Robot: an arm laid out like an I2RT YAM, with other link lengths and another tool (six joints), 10 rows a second.
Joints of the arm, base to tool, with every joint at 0 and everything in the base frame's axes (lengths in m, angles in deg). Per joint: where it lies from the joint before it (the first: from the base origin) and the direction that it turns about. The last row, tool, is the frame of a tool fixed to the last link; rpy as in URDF.
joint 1: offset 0 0 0.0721 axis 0 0 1
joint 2: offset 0.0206 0.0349 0.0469 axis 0 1 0
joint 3: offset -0.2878 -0.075 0 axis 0 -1 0
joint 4: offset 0.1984 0.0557 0.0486 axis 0 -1 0
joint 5: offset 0.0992 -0.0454 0.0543 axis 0 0 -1
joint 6: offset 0.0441 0 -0.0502 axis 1 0 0
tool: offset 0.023 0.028 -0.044 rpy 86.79 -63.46 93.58
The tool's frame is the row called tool.
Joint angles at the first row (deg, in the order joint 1, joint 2, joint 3, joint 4, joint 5, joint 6):
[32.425 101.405 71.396 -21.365 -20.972 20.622]
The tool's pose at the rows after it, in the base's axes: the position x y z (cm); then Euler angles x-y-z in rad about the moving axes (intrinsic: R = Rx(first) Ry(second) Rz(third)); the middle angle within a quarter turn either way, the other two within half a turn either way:
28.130, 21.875, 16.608, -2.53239, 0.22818, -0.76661
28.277, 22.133, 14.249, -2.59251, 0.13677, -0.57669
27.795, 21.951, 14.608, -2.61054, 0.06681, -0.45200
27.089, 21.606, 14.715, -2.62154, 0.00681, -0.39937
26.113, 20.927, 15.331, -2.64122, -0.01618, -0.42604
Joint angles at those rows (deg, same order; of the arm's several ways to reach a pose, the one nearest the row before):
[32.315 109.579 71.395 -22.043 -20.448 24.250]
[31.878 114.301 71.614 -24.315 -21.693 31.681]
[31.529 114.498 72.531 -29.277 -23.617 36.753]
[31.398 114.476 72.599 -32.884 -25.212 38.152]
[31.419 112.771 72.314 -36.206 -24.972 35.855]

